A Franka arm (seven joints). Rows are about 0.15 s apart.
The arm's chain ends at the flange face. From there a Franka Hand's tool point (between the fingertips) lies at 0.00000 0.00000 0.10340 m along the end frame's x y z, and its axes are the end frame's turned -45 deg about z.
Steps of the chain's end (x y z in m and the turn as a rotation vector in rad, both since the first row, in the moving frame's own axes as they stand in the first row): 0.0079, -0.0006, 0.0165, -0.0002, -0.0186, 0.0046; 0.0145, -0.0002, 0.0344, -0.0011, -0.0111, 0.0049; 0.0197, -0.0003, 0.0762, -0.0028, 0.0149, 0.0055
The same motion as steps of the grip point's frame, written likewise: 0.0046, 0.0038, 0.0165, 0.0130, -0.0133, 0.0046; 0.0095, 0.0094, 0.0344, 0.0071, -0.0086, 0.0049; 0.0150, 0.0150, 0.0762, -0.0125, 0.0086, 0.0055
